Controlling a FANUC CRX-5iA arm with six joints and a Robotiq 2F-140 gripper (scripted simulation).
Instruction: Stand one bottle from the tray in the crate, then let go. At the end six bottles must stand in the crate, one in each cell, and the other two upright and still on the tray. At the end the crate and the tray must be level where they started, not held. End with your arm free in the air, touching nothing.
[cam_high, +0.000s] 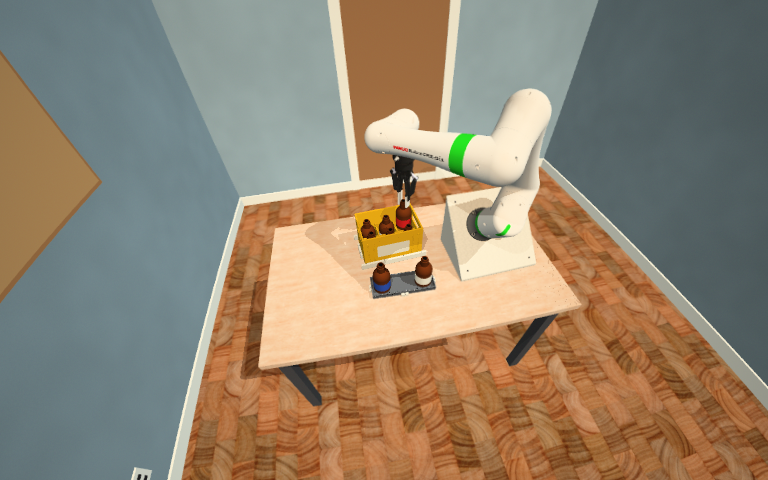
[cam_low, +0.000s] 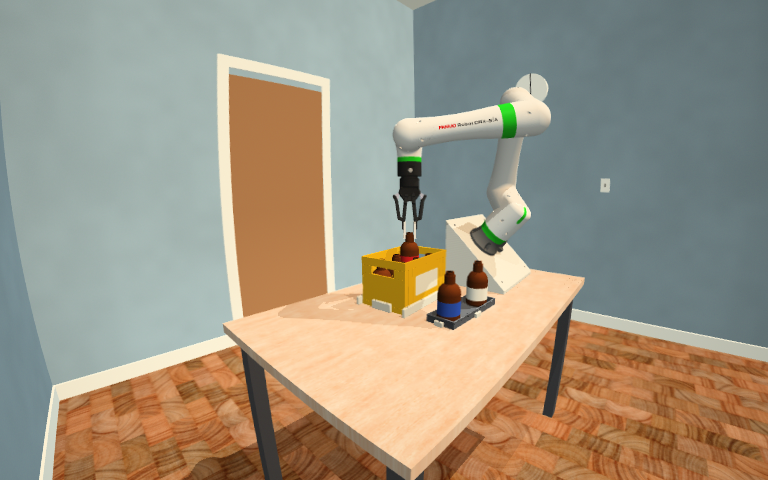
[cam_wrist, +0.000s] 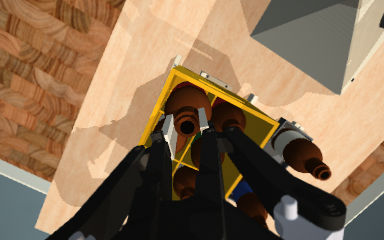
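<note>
My gripper is now 160 mm above the yellow crate, 80 mm short of it and 60 mm to the right of it. Round my hand: dark tray: 290 mm to the left, 230 mm below, 30 mm ahead; then blue-labelled bottle: 300 mm to the left, 160 mm below, 120 mm ahead.
</note>
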